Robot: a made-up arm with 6 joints.
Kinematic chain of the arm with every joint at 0, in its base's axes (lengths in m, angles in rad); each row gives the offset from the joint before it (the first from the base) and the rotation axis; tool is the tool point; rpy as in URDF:
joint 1: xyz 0 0 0.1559 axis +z
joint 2: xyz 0 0 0 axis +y
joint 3: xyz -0.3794 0 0.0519 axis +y
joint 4: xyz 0.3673 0 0.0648 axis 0.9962 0 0.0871
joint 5: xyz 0 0 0 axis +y
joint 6: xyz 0.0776 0 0.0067 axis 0.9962 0 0.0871
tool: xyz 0 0 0 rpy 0 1.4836 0
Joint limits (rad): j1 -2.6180..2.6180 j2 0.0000..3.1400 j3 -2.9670..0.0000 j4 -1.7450..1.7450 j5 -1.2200..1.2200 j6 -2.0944..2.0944
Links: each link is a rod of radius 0.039 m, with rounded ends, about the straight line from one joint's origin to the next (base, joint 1, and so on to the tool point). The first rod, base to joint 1, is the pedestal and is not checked.
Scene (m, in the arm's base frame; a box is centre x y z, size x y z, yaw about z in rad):
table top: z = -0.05
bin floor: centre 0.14 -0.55 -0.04 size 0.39 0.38 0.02 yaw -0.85
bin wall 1: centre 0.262 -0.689 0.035 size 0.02 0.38 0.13 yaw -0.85
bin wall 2: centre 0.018 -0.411 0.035 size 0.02 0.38 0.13 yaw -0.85
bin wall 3: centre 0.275 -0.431 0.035 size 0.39 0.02 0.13 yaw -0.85
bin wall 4: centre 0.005 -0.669 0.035 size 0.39 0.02 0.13 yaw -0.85
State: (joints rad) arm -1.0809 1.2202 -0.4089 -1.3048 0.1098 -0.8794
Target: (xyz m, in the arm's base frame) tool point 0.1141 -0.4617 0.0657
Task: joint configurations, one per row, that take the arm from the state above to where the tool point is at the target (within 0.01 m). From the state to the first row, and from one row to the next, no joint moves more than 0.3 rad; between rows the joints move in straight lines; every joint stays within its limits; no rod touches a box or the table.
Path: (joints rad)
1: -1.1390 1.4462 -0.5415 -1.3076 0.1063 -0.8794
2: -1.1970 1.6721 -0.6742 -1.3105 0.1028 -0.8794
3: -1.2551 1.8981 -0.8068 -1.3133 0.0994 -0.8794
4: -1.3132 2.1241 -0.9394 -1.3162 0.0959 -0.8794

